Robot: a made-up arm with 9 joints. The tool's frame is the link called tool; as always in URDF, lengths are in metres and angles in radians. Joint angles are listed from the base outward. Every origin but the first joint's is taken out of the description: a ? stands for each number. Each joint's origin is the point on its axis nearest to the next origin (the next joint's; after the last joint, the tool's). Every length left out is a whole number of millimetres.
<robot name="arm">
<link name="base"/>
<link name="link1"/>
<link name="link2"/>
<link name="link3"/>
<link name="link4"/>
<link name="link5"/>
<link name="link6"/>
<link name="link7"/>
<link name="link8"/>
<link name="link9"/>
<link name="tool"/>
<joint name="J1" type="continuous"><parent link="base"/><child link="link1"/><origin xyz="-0.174 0 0.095" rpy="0 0 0"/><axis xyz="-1 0 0"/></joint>
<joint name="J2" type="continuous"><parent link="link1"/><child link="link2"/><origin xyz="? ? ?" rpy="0 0 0"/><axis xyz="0 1 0"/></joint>
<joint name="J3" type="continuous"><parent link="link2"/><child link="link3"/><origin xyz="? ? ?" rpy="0 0 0"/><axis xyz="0 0 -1"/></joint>
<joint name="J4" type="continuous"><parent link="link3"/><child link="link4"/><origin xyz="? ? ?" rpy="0 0 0"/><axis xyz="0 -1 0"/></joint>
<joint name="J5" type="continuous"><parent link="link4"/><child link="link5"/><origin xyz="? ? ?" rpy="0 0 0"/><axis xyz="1 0 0"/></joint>
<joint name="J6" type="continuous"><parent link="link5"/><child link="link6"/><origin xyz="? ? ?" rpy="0 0 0"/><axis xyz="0 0 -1"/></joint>
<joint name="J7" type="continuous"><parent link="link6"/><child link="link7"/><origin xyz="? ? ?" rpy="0 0 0"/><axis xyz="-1 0 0"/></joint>
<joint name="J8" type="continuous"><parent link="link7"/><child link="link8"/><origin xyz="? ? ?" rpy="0 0 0"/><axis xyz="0 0 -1"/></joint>
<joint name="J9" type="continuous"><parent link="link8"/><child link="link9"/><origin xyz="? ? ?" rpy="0 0 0"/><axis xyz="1 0 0"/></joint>
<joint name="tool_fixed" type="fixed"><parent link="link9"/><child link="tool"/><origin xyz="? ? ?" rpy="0 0 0"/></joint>
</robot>
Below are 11 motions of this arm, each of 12 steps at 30 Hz.
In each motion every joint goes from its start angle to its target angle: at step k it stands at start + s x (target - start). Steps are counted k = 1, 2, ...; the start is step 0. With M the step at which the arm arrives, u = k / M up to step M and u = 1 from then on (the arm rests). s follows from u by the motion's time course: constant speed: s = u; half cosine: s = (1 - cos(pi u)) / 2; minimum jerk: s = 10 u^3 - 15 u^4 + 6 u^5.
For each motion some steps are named. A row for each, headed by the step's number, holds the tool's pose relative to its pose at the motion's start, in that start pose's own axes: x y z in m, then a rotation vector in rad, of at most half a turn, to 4 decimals.
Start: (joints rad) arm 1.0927 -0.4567 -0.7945 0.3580 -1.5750 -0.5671 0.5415 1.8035 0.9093
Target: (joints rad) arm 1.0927 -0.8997 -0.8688 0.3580 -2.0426 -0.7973 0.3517 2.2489 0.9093
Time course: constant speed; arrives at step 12
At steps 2, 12:
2: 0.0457 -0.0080 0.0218 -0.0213 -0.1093 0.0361
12: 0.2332 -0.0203 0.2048 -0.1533 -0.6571 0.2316

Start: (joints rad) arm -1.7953 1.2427 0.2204 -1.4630 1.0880 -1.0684 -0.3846 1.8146 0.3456
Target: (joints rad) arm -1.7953 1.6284 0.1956 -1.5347 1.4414 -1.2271 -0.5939 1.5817 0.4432
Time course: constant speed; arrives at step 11
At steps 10, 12:
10: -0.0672 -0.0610 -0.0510 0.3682 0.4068 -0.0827
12: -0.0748 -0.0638 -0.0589 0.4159 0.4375 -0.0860

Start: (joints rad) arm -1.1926 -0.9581 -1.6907 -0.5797 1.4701 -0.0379 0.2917 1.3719 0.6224
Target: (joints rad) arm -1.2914 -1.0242 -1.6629 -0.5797 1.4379 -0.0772 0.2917 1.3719 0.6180
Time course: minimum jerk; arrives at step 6
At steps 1, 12:
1: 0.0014 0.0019 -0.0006 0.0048 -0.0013 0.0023
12: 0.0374 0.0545 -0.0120 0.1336 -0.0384 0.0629

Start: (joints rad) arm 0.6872 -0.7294 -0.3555 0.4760 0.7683 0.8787 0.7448 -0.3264 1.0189
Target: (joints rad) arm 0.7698 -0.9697 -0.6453 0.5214 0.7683 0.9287 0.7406 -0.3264 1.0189
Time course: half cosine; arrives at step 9
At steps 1, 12:
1: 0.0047 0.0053 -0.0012 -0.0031 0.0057 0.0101
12: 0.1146 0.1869 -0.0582 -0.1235 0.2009 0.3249

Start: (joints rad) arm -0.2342 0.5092 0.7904 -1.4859 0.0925 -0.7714 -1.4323 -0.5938 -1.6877
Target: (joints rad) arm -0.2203 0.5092 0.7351 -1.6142 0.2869 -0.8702 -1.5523 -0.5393 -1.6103
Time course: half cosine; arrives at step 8
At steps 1, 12:
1: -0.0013 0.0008 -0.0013 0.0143 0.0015 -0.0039
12: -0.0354 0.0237 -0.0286 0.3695 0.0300 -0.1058

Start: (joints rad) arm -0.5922 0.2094 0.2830 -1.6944 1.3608 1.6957 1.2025 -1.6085 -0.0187
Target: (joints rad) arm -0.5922 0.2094 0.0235 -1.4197 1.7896 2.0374 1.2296 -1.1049 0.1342
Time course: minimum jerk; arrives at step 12
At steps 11, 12:
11: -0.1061 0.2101 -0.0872 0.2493 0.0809 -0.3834
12: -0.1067 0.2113 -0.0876 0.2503 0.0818 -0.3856

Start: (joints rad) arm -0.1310 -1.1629 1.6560 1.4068 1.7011 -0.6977 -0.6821 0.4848 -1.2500
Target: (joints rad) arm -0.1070 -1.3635 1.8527 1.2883 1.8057 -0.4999 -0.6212 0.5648 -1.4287
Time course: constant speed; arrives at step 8
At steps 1, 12:
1: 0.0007 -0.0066 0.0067 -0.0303 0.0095 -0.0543
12: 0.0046 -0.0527 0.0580 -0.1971 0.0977 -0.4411

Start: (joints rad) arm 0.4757 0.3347 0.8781 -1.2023 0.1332 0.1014 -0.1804 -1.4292 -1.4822
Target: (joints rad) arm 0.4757 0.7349 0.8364 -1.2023 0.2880 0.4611 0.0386 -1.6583 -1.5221
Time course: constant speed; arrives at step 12
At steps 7, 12:
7: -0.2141 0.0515 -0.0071 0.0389 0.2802 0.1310
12: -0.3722 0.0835 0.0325 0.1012 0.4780 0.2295

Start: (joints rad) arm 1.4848 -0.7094 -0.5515 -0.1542 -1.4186 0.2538 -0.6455 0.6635 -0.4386
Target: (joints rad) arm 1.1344 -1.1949 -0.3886 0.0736 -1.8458 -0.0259 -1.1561 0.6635 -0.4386
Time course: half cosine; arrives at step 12
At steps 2, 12:
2: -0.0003 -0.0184 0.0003 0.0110 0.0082 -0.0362
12: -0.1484 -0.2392 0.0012 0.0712 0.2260 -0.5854

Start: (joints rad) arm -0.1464 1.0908 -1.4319 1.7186 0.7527 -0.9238 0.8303 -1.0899 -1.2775
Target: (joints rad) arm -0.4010 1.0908 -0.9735 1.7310 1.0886 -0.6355 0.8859 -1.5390 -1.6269
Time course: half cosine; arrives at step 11
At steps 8, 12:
8: 0.0614 -0.0032 0.0104 -0.2495 -0.1781 0.0763
12: 0.0696 0.0007 0.0134 -0.2952 -0.2188 0.0816

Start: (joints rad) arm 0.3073 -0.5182 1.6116 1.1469 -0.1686 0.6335 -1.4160 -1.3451 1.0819
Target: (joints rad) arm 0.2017 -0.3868 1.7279 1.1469 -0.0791 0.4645 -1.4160 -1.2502 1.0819
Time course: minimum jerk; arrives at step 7
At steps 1, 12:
1: -0.0024 -0.0014 -0.0045 0.0045 0.0011 -0.0044
12: -0.1224 -0.0351 -0.1910 0.1909 0.0398 -0.2014

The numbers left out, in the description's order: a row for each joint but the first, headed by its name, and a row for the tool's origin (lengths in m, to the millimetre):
J2: 0 -0.033 0.027
J3: 0.017 0 -0.102
J4: -0.115 -0.019 0
J5: 0.378 0 0.107
J6: 0 -0.232 0.005
J7: 0.168 0.109 0
J8: 0 0.083 -0.306
J9: -0.063 -0.138 0
tool: 0 -0.244 0.008

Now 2 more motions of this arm.
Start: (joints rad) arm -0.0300 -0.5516 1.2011 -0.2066 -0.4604 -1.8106 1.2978 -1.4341 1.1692
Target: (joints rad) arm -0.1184 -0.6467 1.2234 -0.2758 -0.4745 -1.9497 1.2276 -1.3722 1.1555
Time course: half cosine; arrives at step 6
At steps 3, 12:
3: 0.0428 0.0097 0.0399 -0.0853 -0.1050 0.0495
12: 0.0792 0.0240 0.0824 -0.1717 -0.2088 0.0959

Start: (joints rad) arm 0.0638 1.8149 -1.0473 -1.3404 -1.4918 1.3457 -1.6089 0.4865 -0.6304
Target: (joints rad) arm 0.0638 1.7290 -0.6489 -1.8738 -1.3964 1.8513 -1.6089 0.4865 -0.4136
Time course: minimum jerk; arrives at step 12
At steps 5, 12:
5: -0.0484 -0.0421 -0.1186 0.0517 0.0689 -0.1613
12: -0.2054 -0.1065 -0.2945 0.1286 0.1532 -0.4753

